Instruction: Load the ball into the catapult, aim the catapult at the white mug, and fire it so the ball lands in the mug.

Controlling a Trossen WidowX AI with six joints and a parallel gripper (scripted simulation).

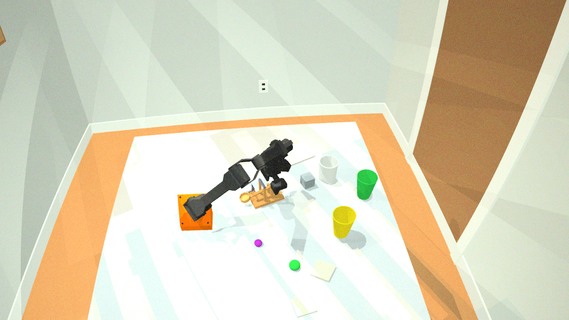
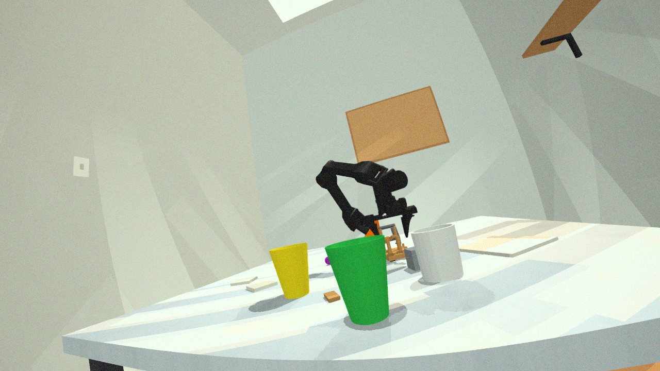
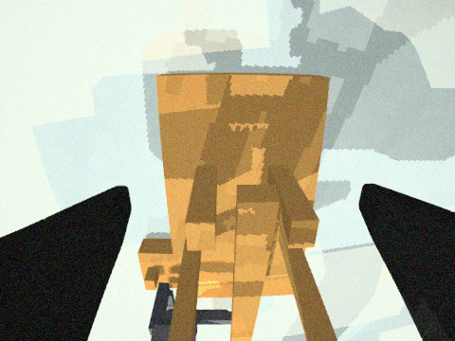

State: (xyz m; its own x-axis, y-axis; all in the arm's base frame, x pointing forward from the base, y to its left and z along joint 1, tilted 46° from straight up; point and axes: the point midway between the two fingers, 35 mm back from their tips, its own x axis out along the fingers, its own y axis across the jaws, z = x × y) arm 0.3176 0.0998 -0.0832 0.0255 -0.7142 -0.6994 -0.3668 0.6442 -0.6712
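My gripper tip is 7 cm past the purple ball, 27 cm to the left of it and 4 cm above it. Also, from my gripper tip: white mug (27 cm ahead, 11 cm to the left, 3 cm below); grey cube (17 cm ahead, 7 cm to the left, 3 cm below); yellow cup (27 cm ahead, 23 cm to the right, 3 cm below).
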